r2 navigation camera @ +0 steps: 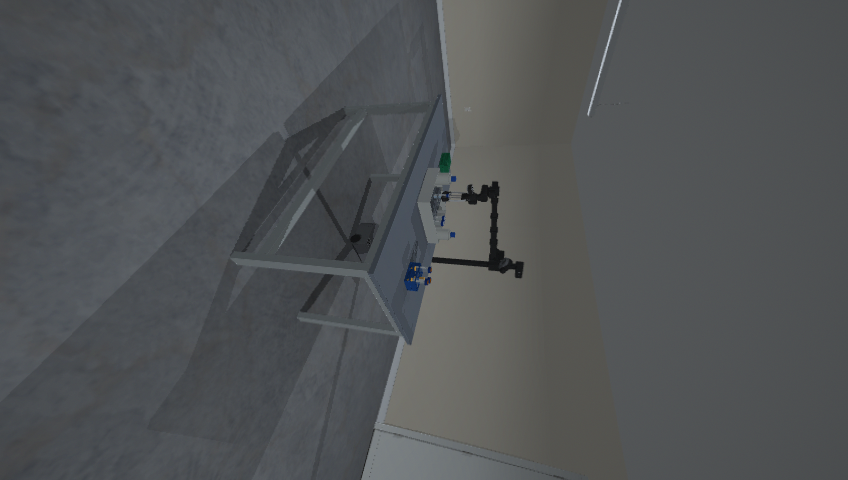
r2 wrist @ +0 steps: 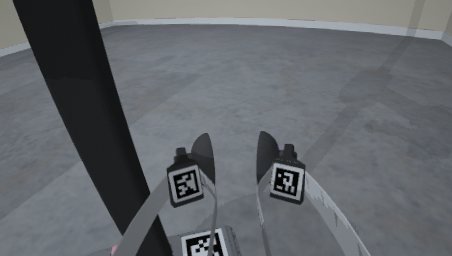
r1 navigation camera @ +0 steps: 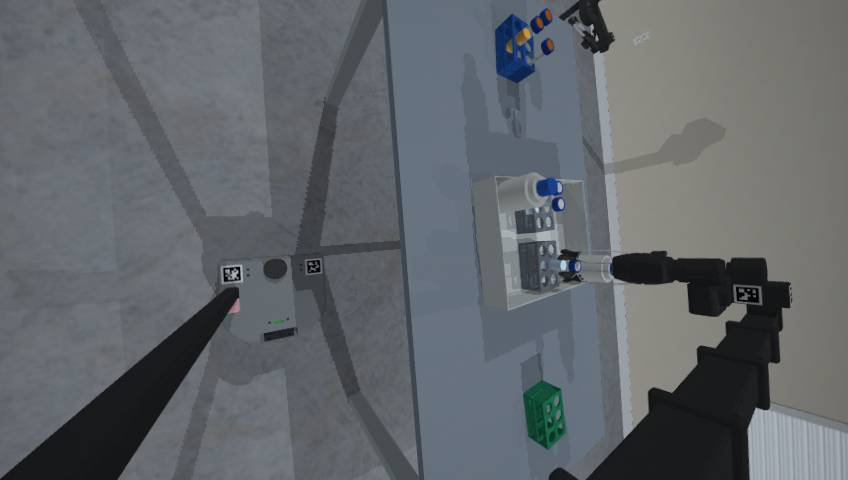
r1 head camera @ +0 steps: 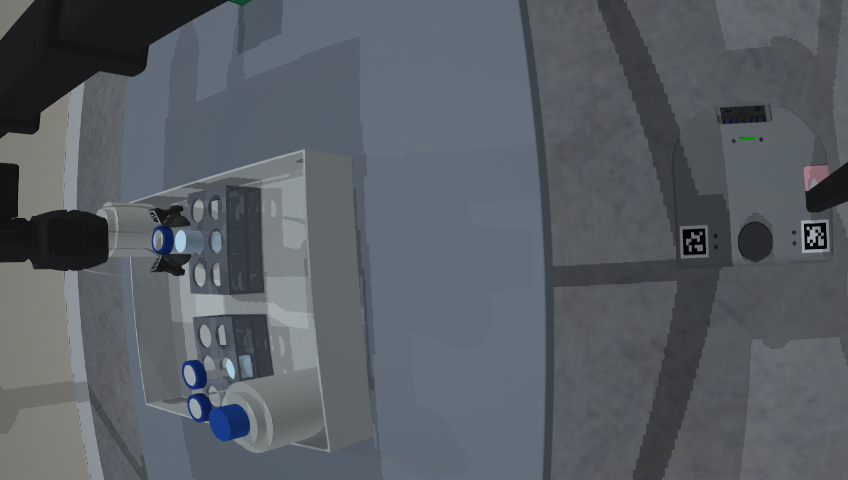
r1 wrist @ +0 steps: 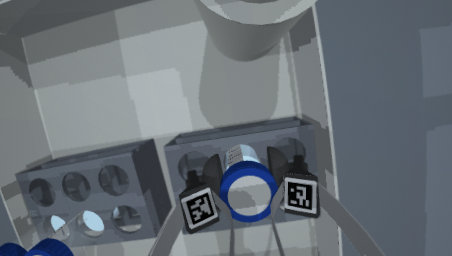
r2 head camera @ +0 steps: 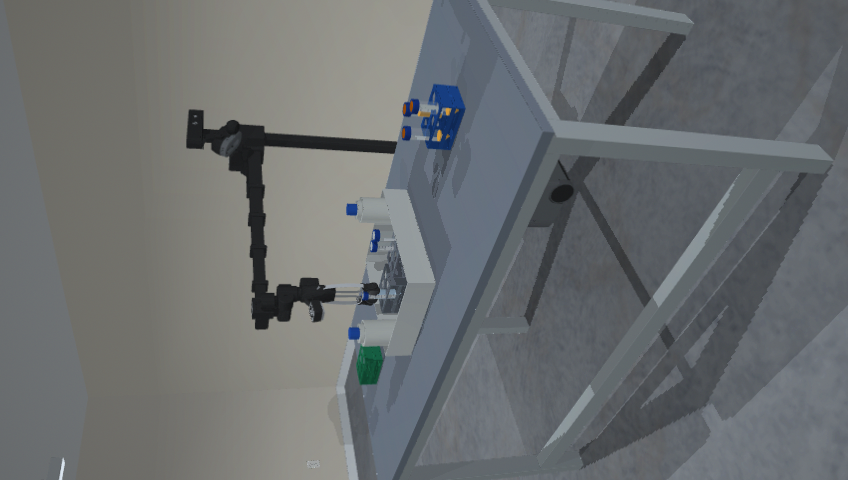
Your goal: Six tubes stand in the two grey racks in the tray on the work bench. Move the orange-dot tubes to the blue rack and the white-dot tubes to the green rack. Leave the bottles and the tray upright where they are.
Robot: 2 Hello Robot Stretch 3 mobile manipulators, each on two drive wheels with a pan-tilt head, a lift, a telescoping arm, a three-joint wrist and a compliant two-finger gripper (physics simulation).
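My r1 gripper (r1 head camera: 171, 240) (r1 navigation camera: 572, 265) (r1 wrist: 245, 172) points down, its fingers shut on a white-dot tube (r1 head camera: 161, 240) (r1 wrist: 249, 194) by its blue cap. That tube stands in the middle of one grey rack (r1 head camera: 245, 270) (r1 wrist: 240, 138). Two more white-dot tubes (r1 head camera: 193, 374) (r1 head camera: 198, 408) stand in the other grey rack (r1 head camera: 257, 334). The tray (r1 head camera: 330, 297) (r1 navigation camera: 492, 249) is upright. Three orange-dot tubes (r1 navigation camera: 547, 46) (r2 head camera: 406, 133) stand in the blue rack (r1 navigation camera: 505, 59) (r2 head camera: 446, 93). The green rack (r1 navigation camera: 538, 395) (r2 head camera: 369, 365) holds no tube. My r2 gripper (r2 wrist: 235, 160) is open and empty, away from the bench.
One white bottle (r1 head camera: 297, 404) (r2 head camera: 374, 209) stands upright at one tray end, another (r1 head camera: 119, 228) (r2 head camera: 374, 333) at the other end, close beside the r1 gripper. The r1 base (r1 head camera: 755, 190) is beside the bench (r1 navigation camera: 440, 249). In the r2 wrist view, a black mast (r2 wrist: 75, 100) rises at left.
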